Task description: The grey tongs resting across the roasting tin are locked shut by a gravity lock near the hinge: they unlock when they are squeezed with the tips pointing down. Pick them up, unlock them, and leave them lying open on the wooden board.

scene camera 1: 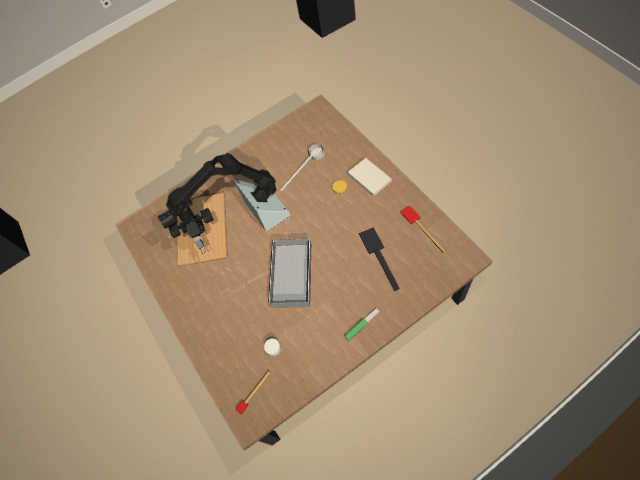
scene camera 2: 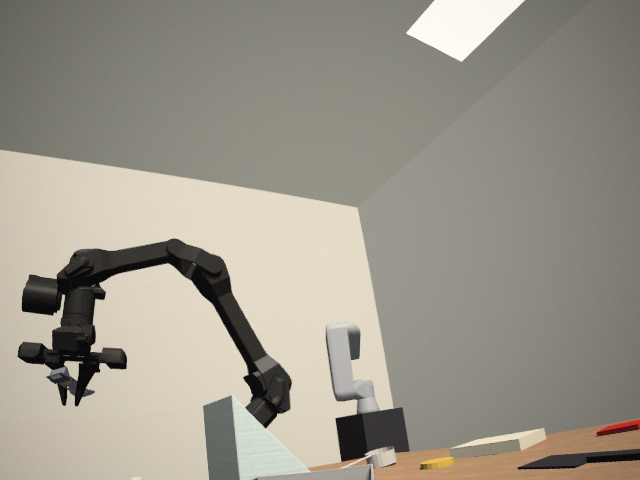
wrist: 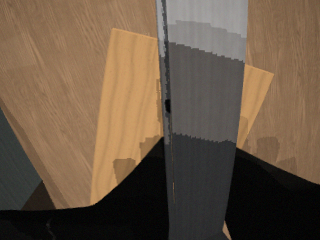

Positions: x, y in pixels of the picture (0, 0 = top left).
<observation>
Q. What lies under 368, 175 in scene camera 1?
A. A cream block.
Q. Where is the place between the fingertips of my gripper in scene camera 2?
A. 70, 405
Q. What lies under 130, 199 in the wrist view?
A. My gripper.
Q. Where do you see a wooden board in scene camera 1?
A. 214, 236
</observation>
